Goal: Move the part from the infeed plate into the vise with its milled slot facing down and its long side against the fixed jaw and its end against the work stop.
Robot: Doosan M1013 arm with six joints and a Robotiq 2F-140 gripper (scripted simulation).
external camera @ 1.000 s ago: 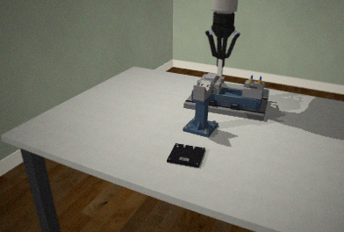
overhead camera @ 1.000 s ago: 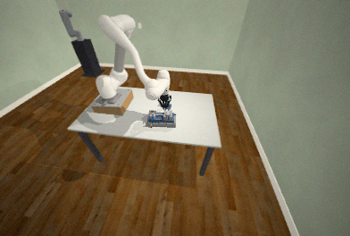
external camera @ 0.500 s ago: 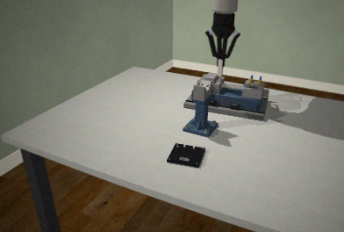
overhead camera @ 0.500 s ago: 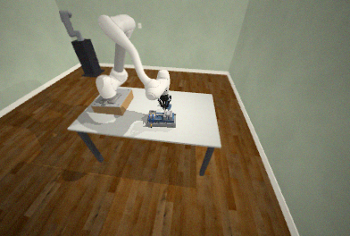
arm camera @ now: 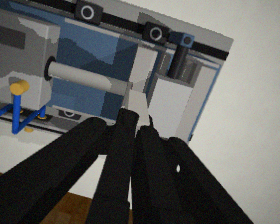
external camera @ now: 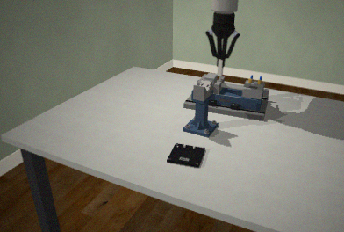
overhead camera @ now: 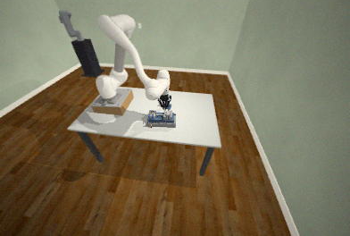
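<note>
My gripper is now 3 cm short of the part and 6 cm above it. The rest, counted from my hand: cylinder rod 5 cm behind, 1 cm to the right, 7 cm below; fixed jaw 6 cm ahead, 1 cm to the left, 7 cm below; work stop 3 cm ahead, 5 cm to the left, 6 cm below.
</note>
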